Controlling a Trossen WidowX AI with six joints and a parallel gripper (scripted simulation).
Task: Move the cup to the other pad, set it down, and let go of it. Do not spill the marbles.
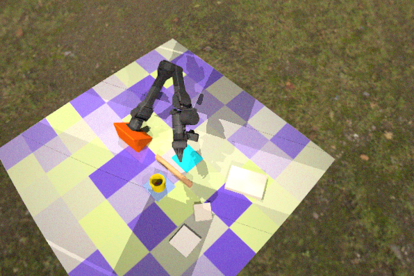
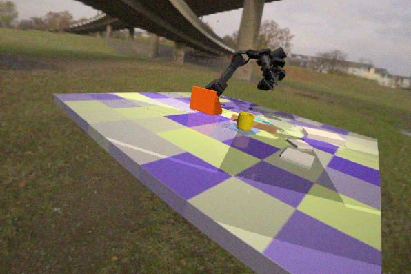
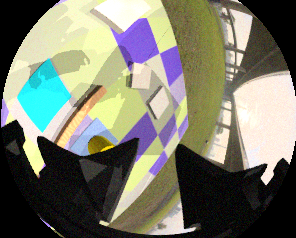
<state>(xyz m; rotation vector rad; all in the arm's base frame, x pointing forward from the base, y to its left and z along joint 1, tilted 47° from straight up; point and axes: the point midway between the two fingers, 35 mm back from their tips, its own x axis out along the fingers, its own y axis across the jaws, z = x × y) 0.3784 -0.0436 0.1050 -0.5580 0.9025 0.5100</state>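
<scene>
The cyan pad lies 210 mm below my gripper tip, 90 mm to the left of it and 80 mm behind it. Round my gripper tip: wooden stick (200 mm below, 70 mm behind, 10 mm to the right).
</scene>
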